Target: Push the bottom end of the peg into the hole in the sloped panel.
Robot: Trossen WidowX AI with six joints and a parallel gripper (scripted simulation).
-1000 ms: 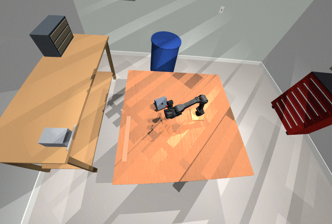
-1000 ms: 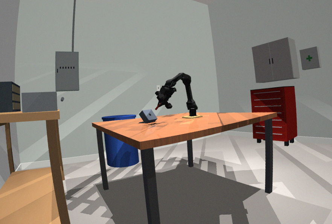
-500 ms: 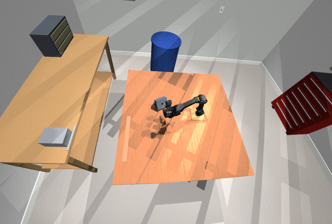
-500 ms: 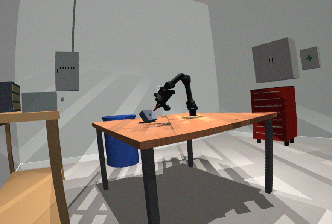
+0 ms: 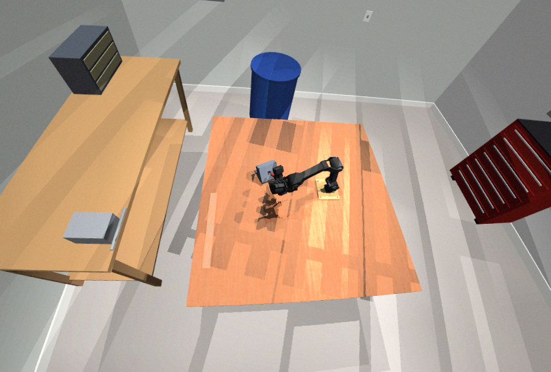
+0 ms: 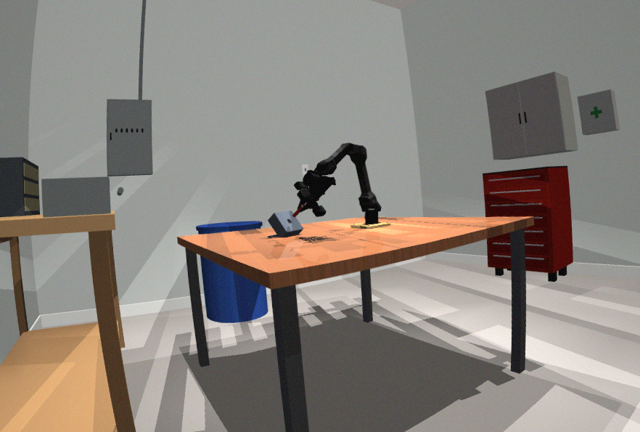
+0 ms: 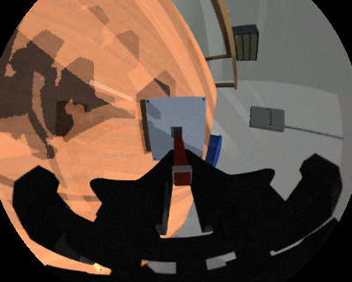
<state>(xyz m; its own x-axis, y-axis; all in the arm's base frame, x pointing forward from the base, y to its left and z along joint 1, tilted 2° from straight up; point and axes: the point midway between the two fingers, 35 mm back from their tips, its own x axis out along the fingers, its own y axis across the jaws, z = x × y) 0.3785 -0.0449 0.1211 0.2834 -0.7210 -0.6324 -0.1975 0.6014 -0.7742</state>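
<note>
My gripper tip is now 80 mm to the left of the panel, 60 mm above it and 30 mm short of it. From my gripper tip the other things lie so: red peg 10 mm to the left, 10 mm above.
</note>
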